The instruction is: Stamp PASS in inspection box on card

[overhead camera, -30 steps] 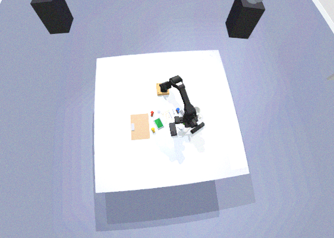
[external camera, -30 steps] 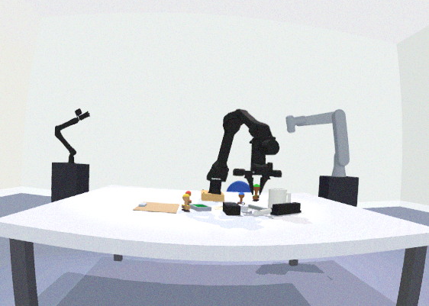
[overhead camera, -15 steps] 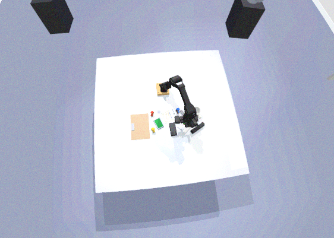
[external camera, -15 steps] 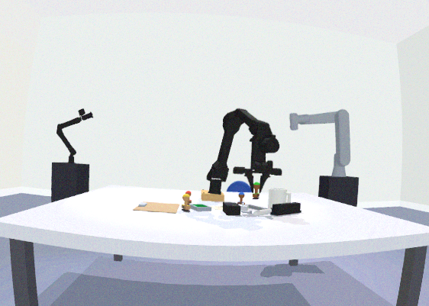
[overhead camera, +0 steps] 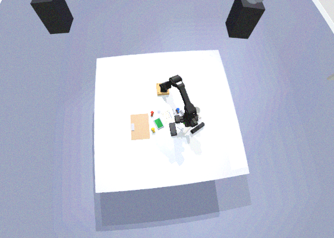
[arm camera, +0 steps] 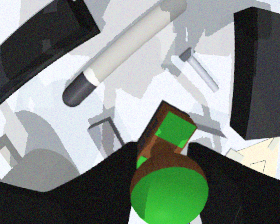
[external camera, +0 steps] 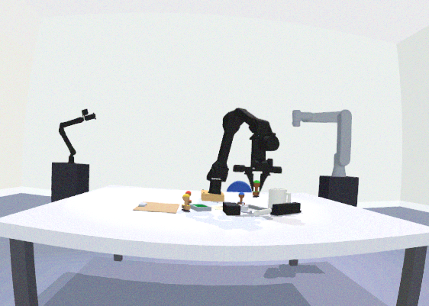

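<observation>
Now: the green ink pad 10 mm behind my gripper tip, 220 mm to the right of it and 80 mm below it. The rest, counted from my gripper tip: black block (50 mm ahead, 100 mm to the right, 60 mm below); white-and-grey cylinder (30 mm ahead, 40 mm to the left, 70 mm below); green-knobbed PASS stamp (right at my gripper tip).
</observation>
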